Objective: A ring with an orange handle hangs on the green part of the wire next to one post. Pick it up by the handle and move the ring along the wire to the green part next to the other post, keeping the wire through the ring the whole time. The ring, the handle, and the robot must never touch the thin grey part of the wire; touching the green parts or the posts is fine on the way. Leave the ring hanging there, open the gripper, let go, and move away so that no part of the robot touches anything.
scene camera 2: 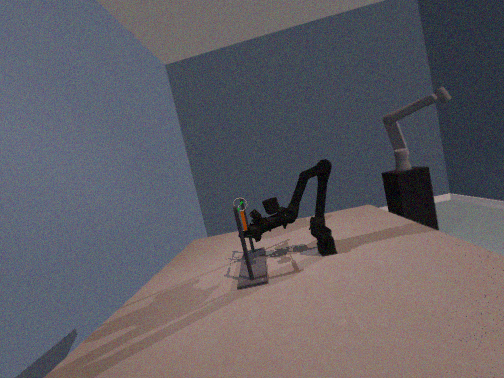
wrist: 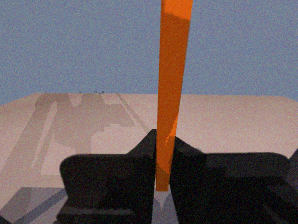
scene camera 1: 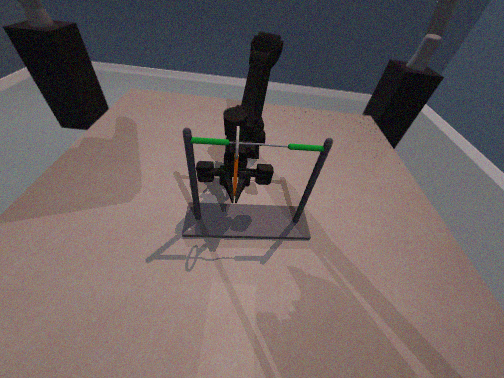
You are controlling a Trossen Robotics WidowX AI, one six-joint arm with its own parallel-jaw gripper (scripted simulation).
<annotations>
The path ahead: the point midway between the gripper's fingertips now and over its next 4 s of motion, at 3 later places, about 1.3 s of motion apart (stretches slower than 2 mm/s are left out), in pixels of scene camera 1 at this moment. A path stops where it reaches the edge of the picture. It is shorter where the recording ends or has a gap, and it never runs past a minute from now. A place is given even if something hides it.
My gripper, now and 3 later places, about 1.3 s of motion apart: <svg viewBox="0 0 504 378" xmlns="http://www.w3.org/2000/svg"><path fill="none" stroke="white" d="M234 202L252 203L264 200L282 201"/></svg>
</annotations>
